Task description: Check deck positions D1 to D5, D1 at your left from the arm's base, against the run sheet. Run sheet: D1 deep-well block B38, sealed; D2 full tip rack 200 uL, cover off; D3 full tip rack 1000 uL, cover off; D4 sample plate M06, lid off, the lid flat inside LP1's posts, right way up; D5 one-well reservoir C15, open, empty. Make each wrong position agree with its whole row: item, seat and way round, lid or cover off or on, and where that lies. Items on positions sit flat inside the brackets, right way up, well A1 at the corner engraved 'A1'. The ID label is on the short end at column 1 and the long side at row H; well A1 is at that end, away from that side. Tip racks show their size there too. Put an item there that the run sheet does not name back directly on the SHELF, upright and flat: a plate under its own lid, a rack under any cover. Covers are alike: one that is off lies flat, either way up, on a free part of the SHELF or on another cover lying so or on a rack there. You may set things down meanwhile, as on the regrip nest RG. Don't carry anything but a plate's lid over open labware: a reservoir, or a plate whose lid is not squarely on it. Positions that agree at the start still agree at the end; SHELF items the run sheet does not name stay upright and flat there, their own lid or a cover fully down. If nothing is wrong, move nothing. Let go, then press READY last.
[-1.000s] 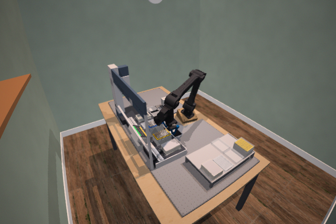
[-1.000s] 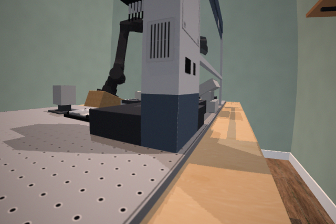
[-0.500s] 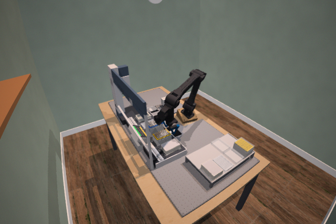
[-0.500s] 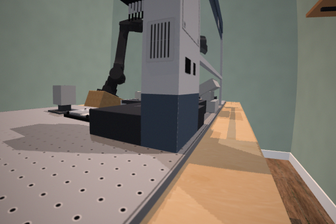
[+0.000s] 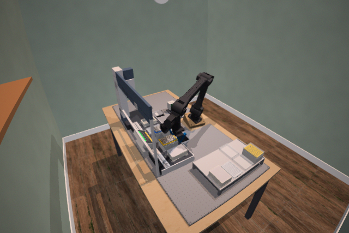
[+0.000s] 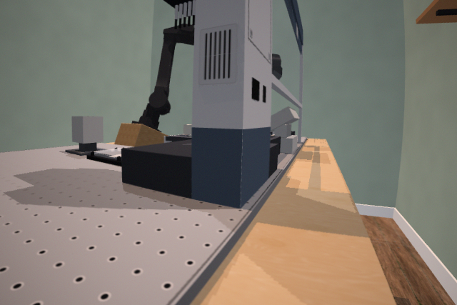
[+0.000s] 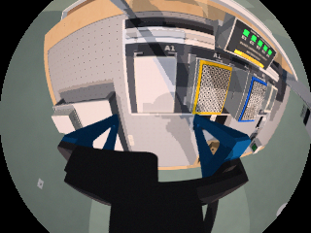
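Now: hand 140 mm above the white block. From my hand the other things lie so: yellow-framed tip rack 120 mm to the right, 120 mm below, 10 mm behind; then gantry beam 310 mm to the right, 300 mm above, 150 mm ahead; then blue-framed tip rack 240 mm to the right, 90 mm below, 20 mm behind.
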